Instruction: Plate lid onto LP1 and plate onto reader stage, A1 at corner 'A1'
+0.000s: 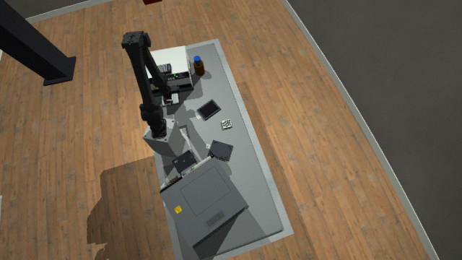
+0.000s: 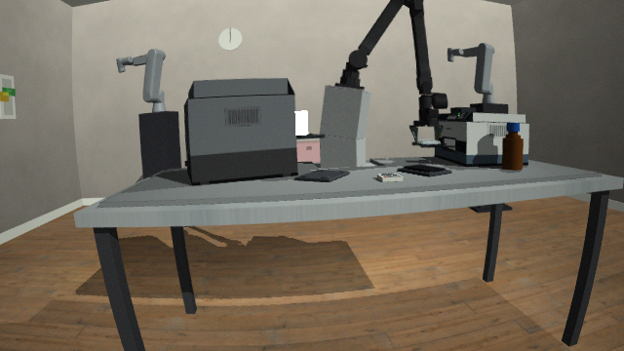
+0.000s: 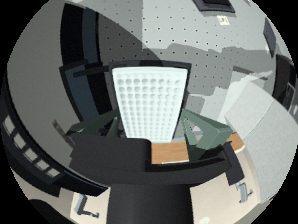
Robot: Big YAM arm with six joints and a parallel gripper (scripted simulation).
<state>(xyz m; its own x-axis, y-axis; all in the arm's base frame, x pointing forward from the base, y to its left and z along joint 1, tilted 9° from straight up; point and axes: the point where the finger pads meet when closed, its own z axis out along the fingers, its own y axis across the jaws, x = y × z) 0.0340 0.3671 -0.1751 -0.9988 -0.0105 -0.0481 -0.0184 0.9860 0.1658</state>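
Right now my hand is right at the lidded plate. Also, from my hand: brown capped bottle: 27 cm ahead, 29 cm to the left, 2 cm above.
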